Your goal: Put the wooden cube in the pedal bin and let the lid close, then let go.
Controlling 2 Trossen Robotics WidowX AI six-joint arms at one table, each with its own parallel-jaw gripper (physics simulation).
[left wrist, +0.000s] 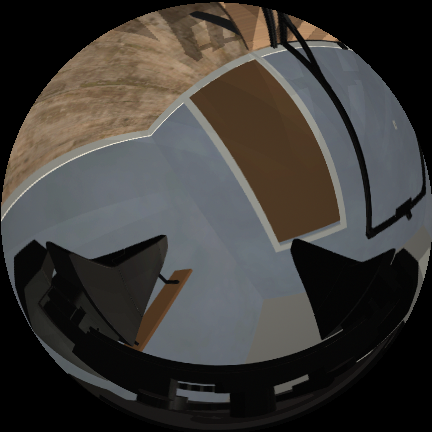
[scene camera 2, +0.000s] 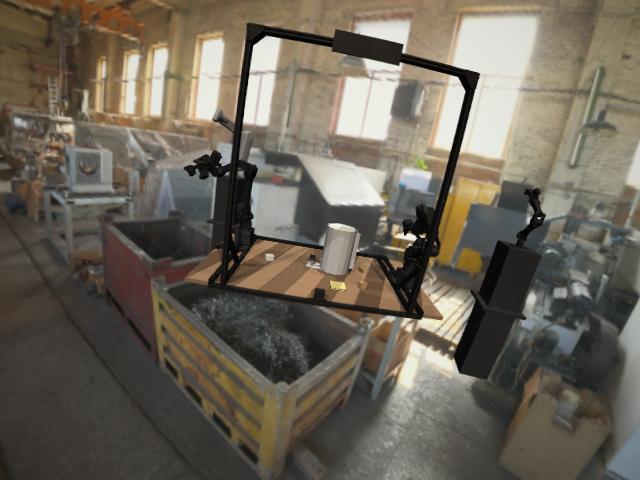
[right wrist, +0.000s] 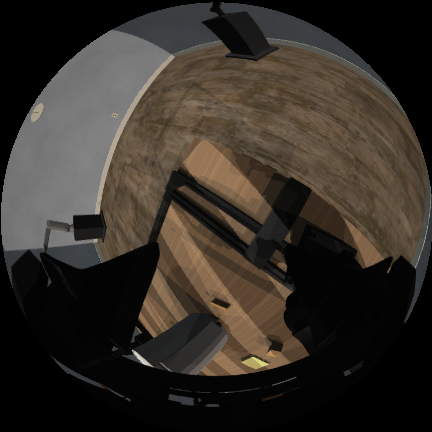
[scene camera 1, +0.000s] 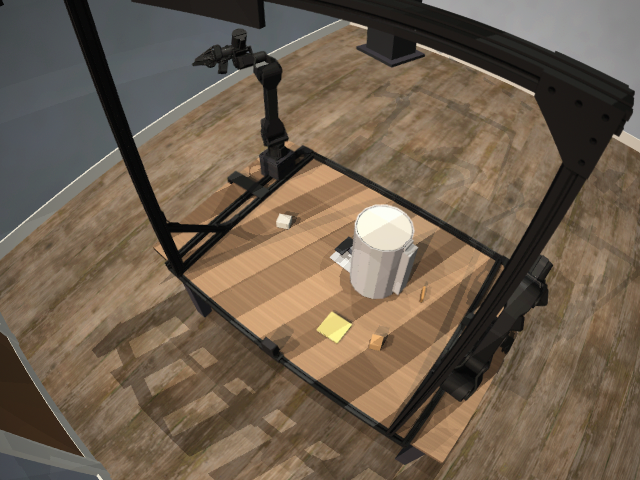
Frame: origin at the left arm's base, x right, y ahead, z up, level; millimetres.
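Seen in the pictures: left gripper, fingertip midpoint: (left wrist: pixel 232 244) (scene camera 2: pixel 188 165) (scene camera 1: pixel 193 62); right gripper, fingertip midpoint: (scene camera 2: pixel 408 241) (right wrist: pixel 224 251); left arm's base, origin of the base link: (scene camera 2: pixel 245 228) (right wrist: pixel 138 343) (scene camera 1: pixel 276 153); right arm's base, origin of the base link: (scene camera 2: pixel 408 271).
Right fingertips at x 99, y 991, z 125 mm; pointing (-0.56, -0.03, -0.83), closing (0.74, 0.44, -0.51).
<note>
Offsets run from my right fingertips to a thing's middle. "spot": to the spot under its first point.
The wooden cube @[dx +255, dy -267, dz -212 mm] (scene camera 1: pixel 376 341) (scene camera 2: pixel 363 284) (right wrist: pixel 274 348) sits on the table near the front right, apart from the bin. The pedal bin @[dx +58, dy -411, dz -101 mm] (scene camera 1: pixel 376 273) (scene camera 2: pixel 338 251) (right wrist: pixel 195 347) is a pale grey cylinder standing upright, its white lid @[dx +58, dy -411, dz +19 mm] (scene camera 1: pixel 384 227) closed. Its pedal @[spot: dx +76, dy -538, dz -225 mm] (scene camera 1: pixel 341 259) juts out at the left. My left gripper (scene camera 1: pixel 199 59) (scene camera 2: pixel 188 169) (left wrist: pixel 232 244) is open and empty, high beyond the table's left end, far from both. My right gripper (scene camera 2: pixel 406 227) (right wrist: pixel 224 251) is open and empty, raised at the right side; its fingers cannot be made out in scene camera 1.
A yellow square pad @[dx +288, dy -399, dz -224 mm] (scene camera 1: pixel 334 327) (scene camera 2: pixel 338 285) (right wrist: pixel 255 362) lies left of the cube. A small orange stick-like piece @[dx +22, dy -247, dz -217 mm] (scene camera 1: pixel 423 292) (right wrist: pixel 220 303) lies right of the bin. A white block @[dx +83, dy -789, dz -215 mm] (scene camera 1: pixel 284 221) (scene camera 2: pixel 269 256) stands at the left. Black frame posts (scene camera 1: pixel 119 131) rise around the table.
</note>
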